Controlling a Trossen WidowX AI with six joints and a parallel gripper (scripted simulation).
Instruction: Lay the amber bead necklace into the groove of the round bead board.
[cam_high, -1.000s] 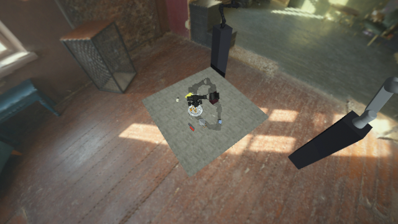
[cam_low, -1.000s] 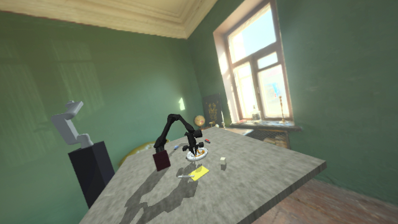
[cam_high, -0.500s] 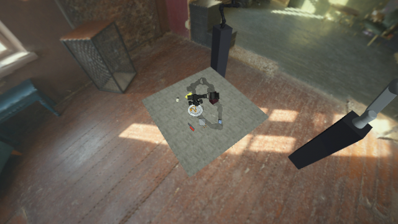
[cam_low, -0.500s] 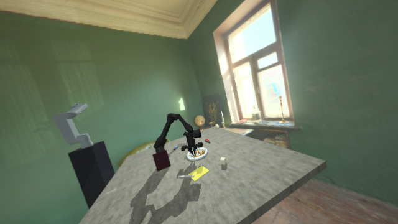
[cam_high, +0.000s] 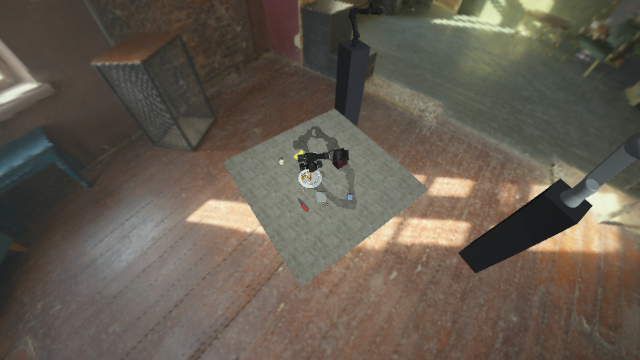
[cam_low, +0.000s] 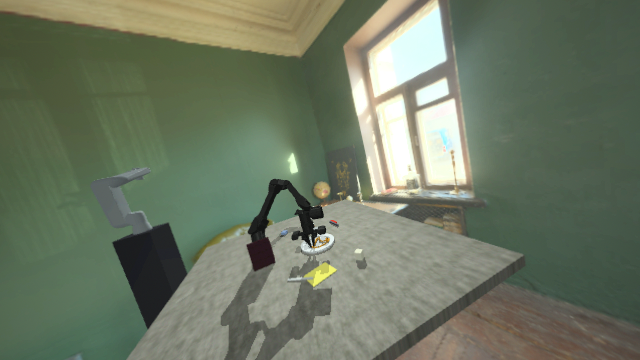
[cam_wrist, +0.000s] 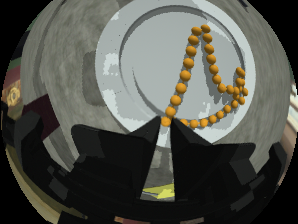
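My gripper tip is 5 cm to the right of the board, 4 cm short of it and 1 cm above it. From my gripper tip the other things lie so: grey square: 26 cm to the left, 5 cm ahead, 2 cm below; white stick: 20 cm to the right, 10 cm behind, 1 cm below; yellow card: 22 cm to the right, 2 cm below, 1 cm behind.
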